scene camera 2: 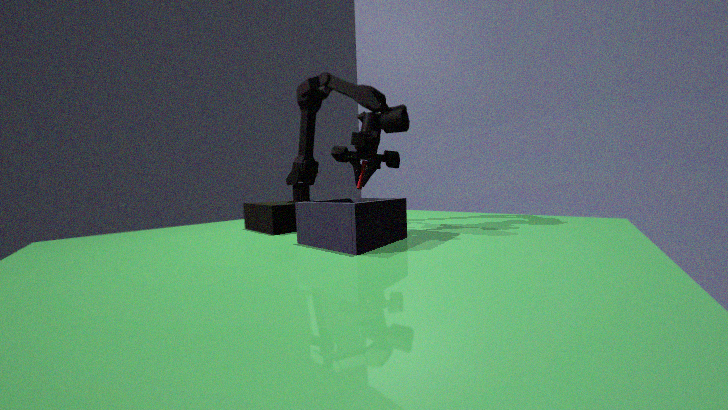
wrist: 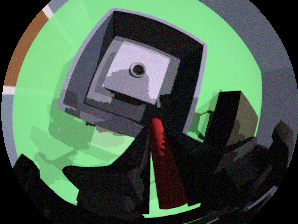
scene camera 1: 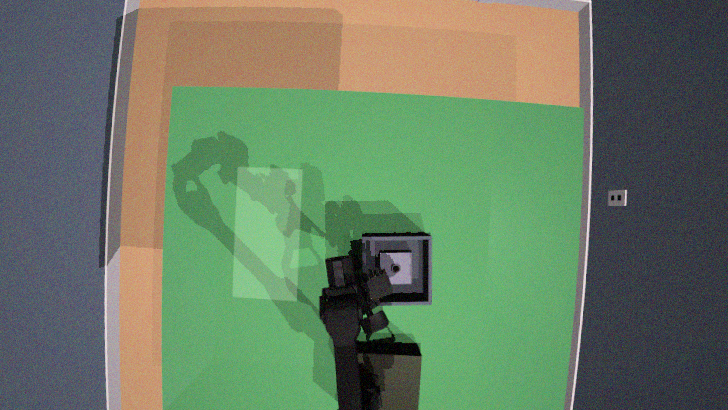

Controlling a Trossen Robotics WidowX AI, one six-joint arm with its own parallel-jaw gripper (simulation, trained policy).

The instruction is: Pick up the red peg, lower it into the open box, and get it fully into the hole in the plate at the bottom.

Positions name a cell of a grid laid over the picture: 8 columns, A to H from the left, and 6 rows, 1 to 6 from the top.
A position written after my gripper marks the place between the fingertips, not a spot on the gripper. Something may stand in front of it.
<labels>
My gripper shows in scene camera 2 (D3), in the wrist view (E4) and in scene camera 1 (E5). A box shows in scene camera 2 (D4), in the wrist view (C3) and in scene camera 1 (E5). A pale plate shows in the wrist view (E2) and in scene camera 1 (E5); in scene camera 2 it is hidden by the box.
</labels>
